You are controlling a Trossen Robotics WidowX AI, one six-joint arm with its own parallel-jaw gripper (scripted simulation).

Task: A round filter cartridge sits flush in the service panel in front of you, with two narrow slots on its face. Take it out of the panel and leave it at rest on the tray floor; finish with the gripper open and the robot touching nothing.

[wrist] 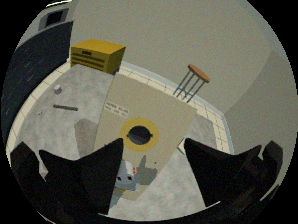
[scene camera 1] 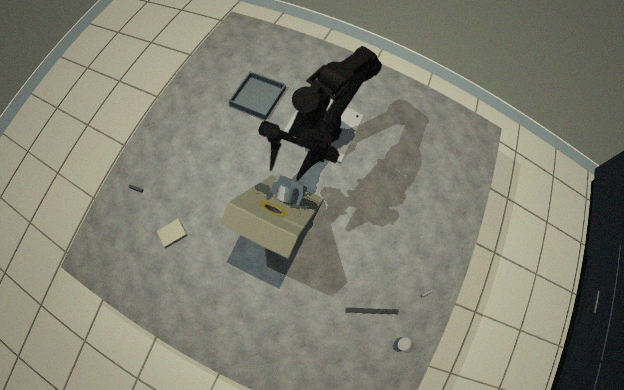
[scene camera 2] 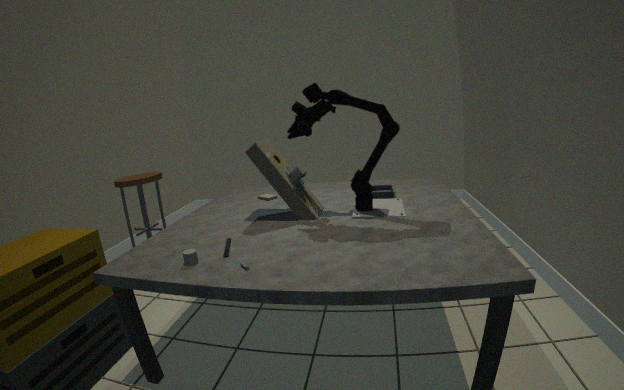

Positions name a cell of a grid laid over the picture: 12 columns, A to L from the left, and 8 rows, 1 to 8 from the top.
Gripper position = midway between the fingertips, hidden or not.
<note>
The gripper (scene camera 1: F4) is open, with nothing in its grasp. Further things: a tan service panel (scene camera 1: E5) and a flat blue-grey tray (scene camera 1: E2).
The gripper shows as well in the wrist view (wrist: G6) and in scene camera 2 (scene camera 2: F3). The tan service panel shows as well in the wrist view (wrist: G5) and in scene camera 2 (scene camera 2: F4).
</note>
